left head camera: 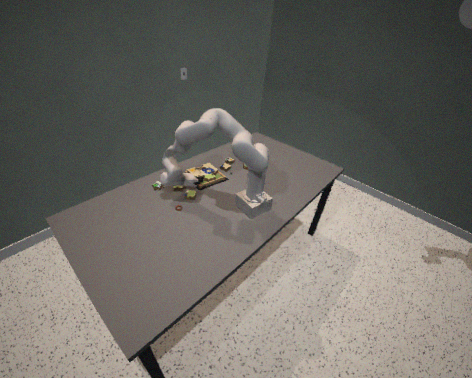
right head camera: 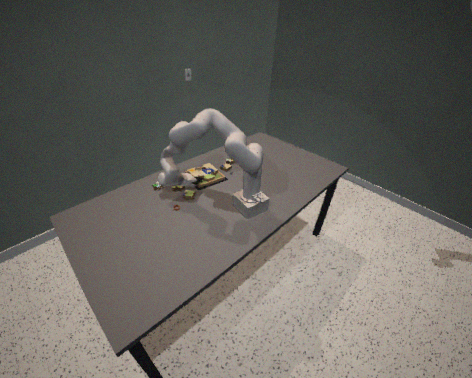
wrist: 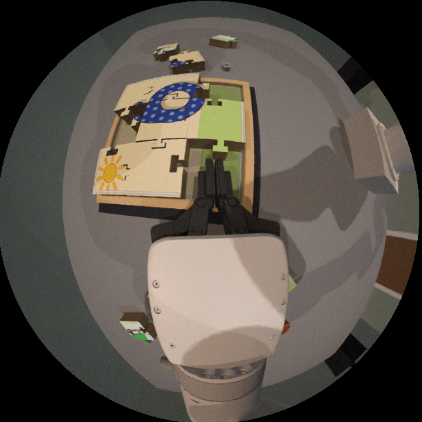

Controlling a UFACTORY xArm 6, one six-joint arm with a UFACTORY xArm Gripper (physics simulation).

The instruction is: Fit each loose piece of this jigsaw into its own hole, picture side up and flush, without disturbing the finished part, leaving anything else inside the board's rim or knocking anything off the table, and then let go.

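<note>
The jigsaw board (left head camera: 219, 182) (right head camera: 218, 182) (wrist: 250, 150) has a wooden rim. Its finished part (wrist: 192, 131) shows a blue dotted ring, a sun and green. Holes show at the left, at the top right corner and at the lower right. My gripper (wrist: 212, 167) is shut and empty, above the lower right hole. Loose pieces lie off the board: a cream and blue piece (wrist: 187, 61), a piece with green marks (wrist: 166, 51) and a green-topped piece (wrist: 223, 41) beyond it, a white and green piece (wrist: 138, 328) (left head camera: 157, 185) and a green piece (left head camera: 190, 194) (right head camera: 189, 194) on the gripper's side.
A small grey part (wrist: 225, 66) lies beyond the board. A small reddish ring (left head camera: 179, 207) (right head camera: 176, 207) lies on the table (left head camera: 150, 260) (right head camera: 150, 260), nearer the front. The robot's base (left head camera: 253, 203) (right head camera: 250, 203) (wrist: 371, 150) stands to the right of the board.
</note>
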